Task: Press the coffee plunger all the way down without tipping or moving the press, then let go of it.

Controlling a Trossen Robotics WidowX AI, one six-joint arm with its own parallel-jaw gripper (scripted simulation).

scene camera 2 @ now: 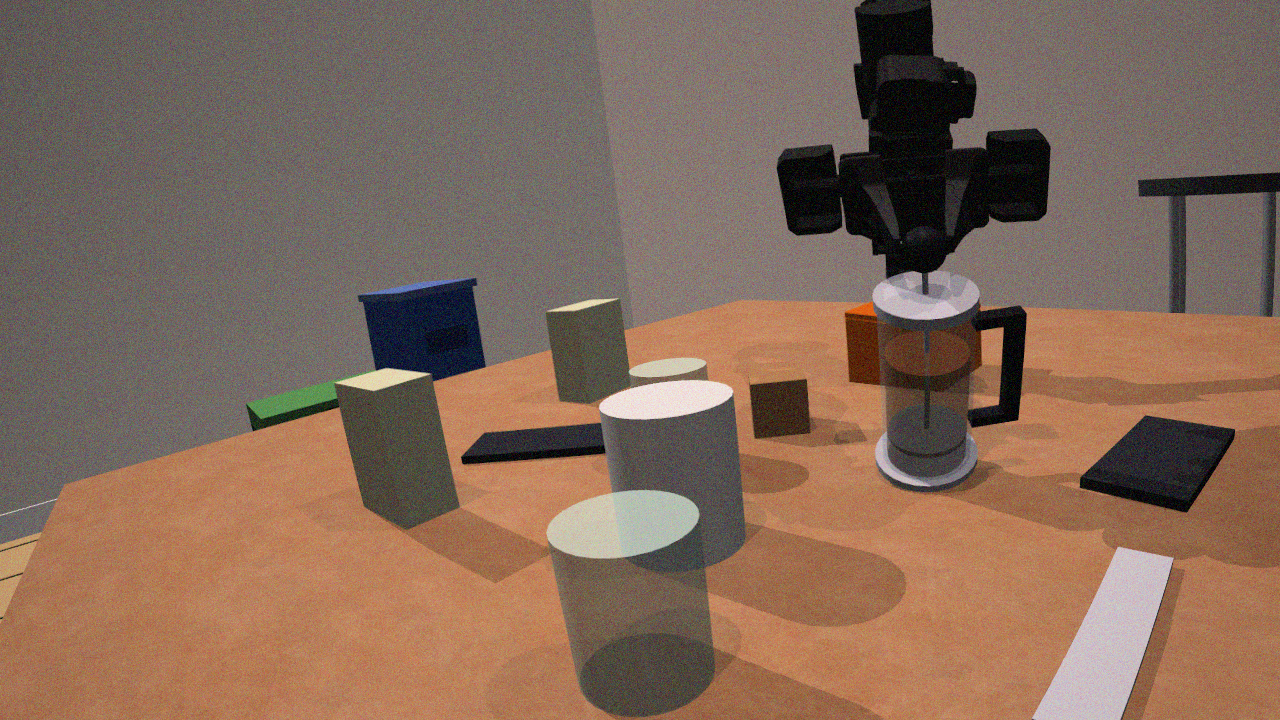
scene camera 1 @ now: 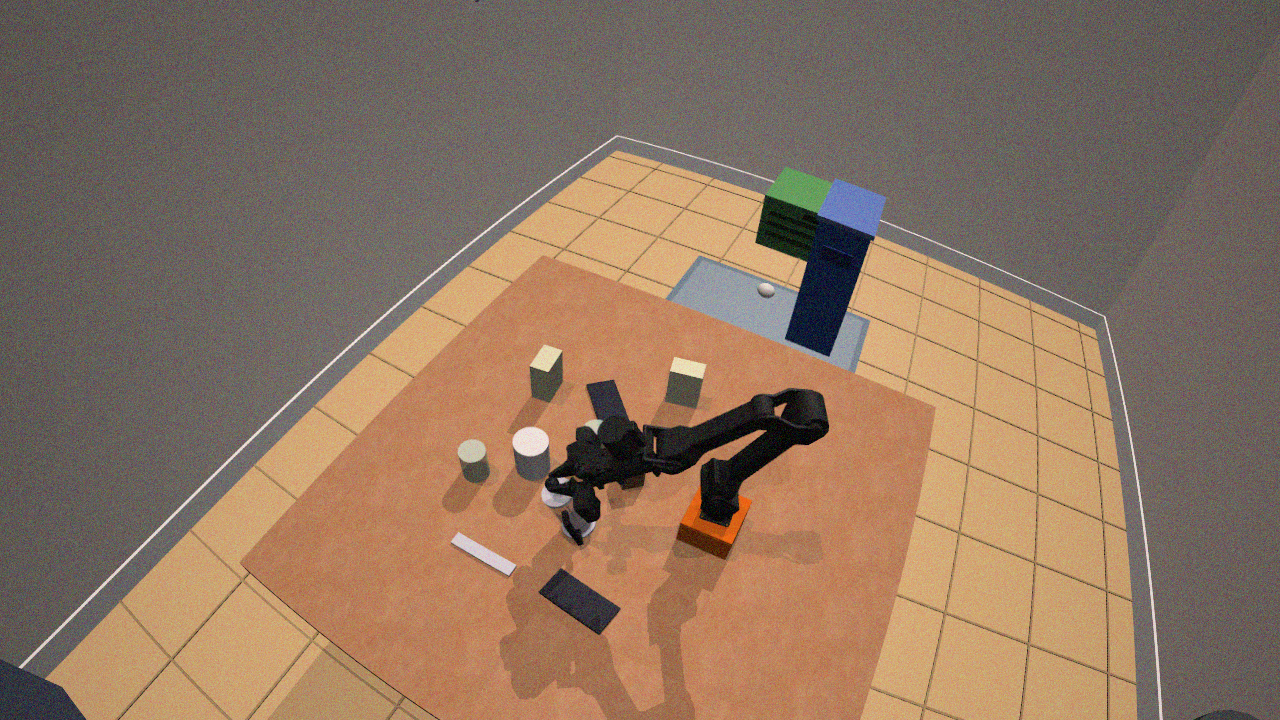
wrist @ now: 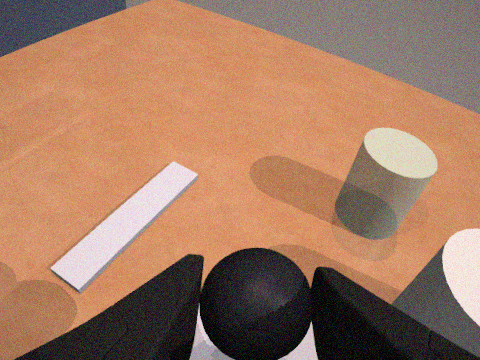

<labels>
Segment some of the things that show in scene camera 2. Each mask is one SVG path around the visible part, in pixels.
The gripper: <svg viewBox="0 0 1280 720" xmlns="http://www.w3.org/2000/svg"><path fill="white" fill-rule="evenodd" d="M777 161L789 231L797 236L834 233L842 227L842 197L848 233L873 240L894 255L901 254L899 224L895 211L945 207L945 243L949 252L954 252L970 231L985 227L989 222L989 215L997 221L1012 223L1038 221L1047 212L1051 147L1045 136L1035 128L988 131L986 150L981 147L953 149L950 123L957 124L959 119L973 116L977 95L976 78L971 71L964 71L964 67L958 68L957 62L946 62L936 56L886 55L879 60L876 71L876 112L871 116L868 130L869 152L841 154L838 175L833 147L830 144L786 148Z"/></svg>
A coffee press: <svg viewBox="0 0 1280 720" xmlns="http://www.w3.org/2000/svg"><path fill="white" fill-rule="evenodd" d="M918 226L909 230L901 242L901 256L907 266L914 271L903 272L889 279L886 278L874 289L872 295L873 309L877 315L882 410L882 436L875 449L875 463L879 473L897 487L915 492L940 492L963 483L973 474L977 465L978 447L971 436L972 428L1018 421L1027 313L1019 305L978 312L980 291L975 283L952 272L935 271L941 267L947 255L944 237L934 228ZM1002 327L1004 328L999 405L973 409L976 332Z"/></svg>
A brown cube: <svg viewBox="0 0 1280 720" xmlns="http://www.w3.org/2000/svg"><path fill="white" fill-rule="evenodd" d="M801 366L748 371L754 439L810 433L807 379Z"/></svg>
</labels>
